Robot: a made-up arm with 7 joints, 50 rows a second.
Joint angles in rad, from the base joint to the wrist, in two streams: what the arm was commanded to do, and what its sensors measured. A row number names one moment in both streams.
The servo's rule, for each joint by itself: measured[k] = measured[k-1] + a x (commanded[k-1-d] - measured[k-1]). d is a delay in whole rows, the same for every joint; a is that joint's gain. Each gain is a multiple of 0.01, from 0.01 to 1. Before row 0 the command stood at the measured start. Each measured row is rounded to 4 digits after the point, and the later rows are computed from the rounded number. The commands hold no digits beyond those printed.
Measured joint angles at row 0:
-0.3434 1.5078 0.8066 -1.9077 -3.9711 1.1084 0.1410
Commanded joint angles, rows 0 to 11:
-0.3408 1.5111 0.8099 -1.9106 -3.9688 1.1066 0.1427
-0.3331 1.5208 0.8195 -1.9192 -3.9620 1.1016 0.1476
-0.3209 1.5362 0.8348 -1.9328 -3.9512 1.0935 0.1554
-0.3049 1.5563 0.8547 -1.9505 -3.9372 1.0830 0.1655
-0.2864 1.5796 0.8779 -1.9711 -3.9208 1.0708 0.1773
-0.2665 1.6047 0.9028 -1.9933 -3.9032 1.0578 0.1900
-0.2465 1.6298 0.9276 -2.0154 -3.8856 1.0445 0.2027
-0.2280 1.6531 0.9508 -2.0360 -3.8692 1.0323 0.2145
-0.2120 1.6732 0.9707 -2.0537 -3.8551 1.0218 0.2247
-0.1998 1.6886 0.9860 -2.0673 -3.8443 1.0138 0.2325
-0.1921 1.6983 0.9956 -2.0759 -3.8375 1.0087 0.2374
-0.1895 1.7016 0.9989 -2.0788 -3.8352 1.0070 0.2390
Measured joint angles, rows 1 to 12:
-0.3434 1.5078 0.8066 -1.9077 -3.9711 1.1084 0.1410
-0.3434 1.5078 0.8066 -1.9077 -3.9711 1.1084 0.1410
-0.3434 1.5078 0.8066 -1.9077 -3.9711 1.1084 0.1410
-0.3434 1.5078 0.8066 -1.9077 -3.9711 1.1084 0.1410
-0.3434 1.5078 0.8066 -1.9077 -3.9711 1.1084 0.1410
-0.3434 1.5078 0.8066 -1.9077 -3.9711 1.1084 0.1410
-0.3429 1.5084 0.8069 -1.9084 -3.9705 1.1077 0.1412
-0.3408 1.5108 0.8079 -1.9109 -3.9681 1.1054 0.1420
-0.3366 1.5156 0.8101 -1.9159 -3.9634 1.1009 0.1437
-0.3299 1.5233 0.8137 -1.9239 -3.9561 1.0941 0.1465
-0.3208 1.5340 0.8188 -1.9348 -3.9462 1.0852 0.1505
-0.3094 1.5474 0.8255 -1.9483 -3.9342 1.0748 0.1556
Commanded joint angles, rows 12 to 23:
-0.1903 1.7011 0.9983 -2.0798 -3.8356 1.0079 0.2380
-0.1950 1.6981 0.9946 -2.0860 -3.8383 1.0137 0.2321
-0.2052 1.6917 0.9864 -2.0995 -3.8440 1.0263 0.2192
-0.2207 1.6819 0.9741 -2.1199 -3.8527 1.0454 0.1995
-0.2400 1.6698 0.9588 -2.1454 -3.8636 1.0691 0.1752
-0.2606 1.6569 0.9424 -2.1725 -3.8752 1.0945 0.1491
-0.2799 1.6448 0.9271 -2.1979 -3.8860 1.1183 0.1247
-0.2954 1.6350 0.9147 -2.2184 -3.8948 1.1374 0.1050
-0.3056 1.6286 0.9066 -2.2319 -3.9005 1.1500 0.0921
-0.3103 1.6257 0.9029 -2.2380 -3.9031 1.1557 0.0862
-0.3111 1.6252 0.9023 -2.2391 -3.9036 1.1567 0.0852
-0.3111 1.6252 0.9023 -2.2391 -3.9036 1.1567 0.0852
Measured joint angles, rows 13 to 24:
-0.2962 1.5631 0.8337 -1.9637 -3.9206 1.0633 0.1617
-0.2819 1.5802 0.8431 -1.9803 -3.9062 1.0515 0.1686
-0.2672 1.5979 0.8533 -1.9972 -3.8919 1.0402 0.1759
-0.2530 1.6151 0.8639 -2.0133 -3.8786 1.0302 0.1833
-0.2402 1.6309 0.8744 -2.0277 -3.8671 1.0220 0.1903
-0.2296 1.6443 0.8844 -2.0395 -3.8582 1.0163 0.1966
-0.2213 1.6551 0.8935 -2.0488 -3.8519 1.0131 0.2020
-0.2158 1.6633 0.9016 -2.0574 -3.8481 1.0133 0.2059
-0.2136 1.6687 0.9084 -2.0671 -3.8470 1.0182 0.2076
-0.2151 1.6712 0.9137 -2.0792 -3.8486 1.0285 0.2065
-0.2203 1.6709 0.9173 -2.0944 -3.8528 1.0439 0.2024
-0.2288 1.6682 0.9193 -2.1124 -3.8591 1.0631 0.1955

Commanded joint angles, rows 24 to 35:
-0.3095 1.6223 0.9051 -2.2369 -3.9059 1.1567 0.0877
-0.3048 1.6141 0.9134 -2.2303 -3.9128 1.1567 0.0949
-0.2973 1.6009 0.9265 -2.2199 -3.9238 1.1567 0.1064
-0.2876 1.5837 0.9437 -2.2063 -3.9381 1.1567 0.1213
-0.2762 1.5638 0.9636 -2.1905 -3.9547 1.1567 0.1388
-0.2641 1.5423 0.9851 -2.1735 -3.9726 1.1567 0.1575
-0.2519 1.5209 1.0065 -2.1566 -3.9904 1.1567 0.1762
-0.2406 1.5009 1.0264 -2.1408 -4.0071 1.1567 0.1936
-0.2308 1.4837 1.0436 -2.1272 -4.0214 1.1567 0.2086
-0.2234 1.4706 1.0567 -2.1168 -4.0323 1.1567 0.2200
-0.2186 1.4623 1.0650 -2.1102 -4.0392 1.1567 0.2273
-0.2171 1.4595 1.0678 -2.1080 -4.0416 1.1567 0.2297
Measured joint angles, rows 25 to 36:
-0.2395 1.6638 0.9199 -2.1321 -3.8666 1.0841 0.1863
-0.2512 1.6583 0.9195 -2.1519 -3.8745 1.1044 0.1757
-0.2626 1.6527 0.9185 -2.1703 -3.8818 1.1217 0.1648
-0.2726 1.6476 0.9173 -2.1859 -3.8878 1.1346 0.1546
-0.2807 1.6433 0.9161 -2.1981 -3.8922 1.1430 0.1456
-0.2871 1.6399 0.9150 -2.2075 -3.8954 1.1482 0.1377
-0.2918 1.6366 0.9142 -2.2143 -3.8983 1.1514 0.1312
-0.2945 1.6323 0.9141 -2.2180 -3.9024 1.1534 0.1265
-0.2951 1.6263 0.9151 -2.2184 -3.9084 1.1547 0.1239
-0.2935 1.6182 0.9174 -2.2156 -3.9167 1.1555 0.1236
-0.2899 1.6079 0.9211 -2.2098 -3.9273 1.1560 0.1256
-0.2845 1.5954 0.9262 -2.2015 -3.9400 1.1563 0.1297

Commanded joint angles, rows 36 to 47:
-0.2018 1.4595 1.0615 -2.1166 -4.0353 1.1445 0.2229
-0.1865 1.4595 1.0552 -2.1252 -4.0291 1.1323 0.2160
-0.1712 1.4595 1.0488 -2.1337 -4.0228 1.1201 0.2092
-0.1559 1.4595 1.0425 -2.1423 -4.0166 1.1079 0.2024
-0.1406 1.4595 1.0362 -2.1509 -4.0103 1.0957 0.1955
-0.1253 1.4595 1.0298 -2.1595 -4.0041 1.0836 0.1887
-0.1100 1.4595 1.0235 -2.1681 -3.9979 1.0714 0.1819
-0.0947 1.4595 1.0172 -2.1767 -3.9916 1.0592 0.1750
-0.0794 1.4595 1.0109 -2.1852 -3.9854 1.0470 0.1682
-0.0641 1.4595 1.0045 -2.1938 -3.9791 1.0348 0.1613
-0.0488 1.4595 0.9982 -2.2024 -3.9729 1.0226 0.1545
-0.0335 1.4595 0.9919 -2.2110 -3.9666 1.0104 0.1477
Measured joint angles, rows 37 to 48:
-0.2777 1.5812 0.9326 -2.1912 -3.9541 1.1565 0.1357
-0.2699 1.5659 0.9401 -2.1796 -3.9689 1.1566 0.1432
-0.2617 1.5503 0.9484 -2.1675 -3.9836 1.1566 0.1517
-0.2537 1.5352 0.9571 -2.1558 -3.9972 1.1566 0.1606
-0.2463 1.5213 0.9657 -2.1453 -4.0090 1.1566 0.1693
-0.2402 1.5096 0.9739 -2.1367 -4.0181 1.1566 0.1772
-0.2321 1.5001 0.9809 -2.1321 -4.0229 1.1520 0.1831
-0.2225 1.4924 0.9868 -2.1305 -4.0246 1.1445 0.1874
-0.2117 1.4861 0.9918 -2.1312 -4.0241 1.1352 0.1902
-0.2000 1.4810 0.9959 -2.1338 -4.0220 1.1248 0.1918
-0.1875 1.4769 0.9991 -2.1377 -4.0187 1.1137 0.1923
-0.1744 1.4736 1.0016 -2.1427 -4.0146 1.1023 0.1918

